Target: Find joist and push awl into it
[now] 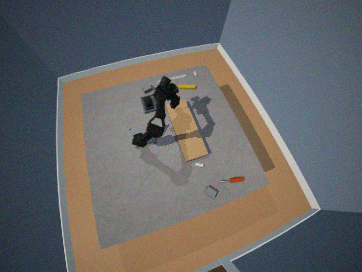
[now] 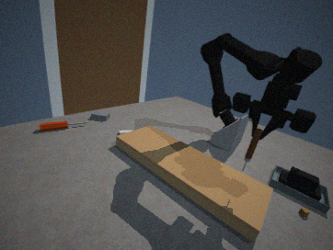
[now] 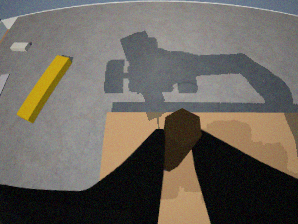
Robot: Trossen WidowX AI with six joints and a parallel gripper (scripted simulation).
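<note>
Now: gripper tip 5 cm above the awl. Also, from my gripper tip: black stud finder: 22 cm behind, 15 cm to the left, 15 cm below; small orange cube: 19 cm below, 18 cm to the left, 10 cm behind; tray: 22 cm behind, 19 cm below, 16 cm to the left.
</note>
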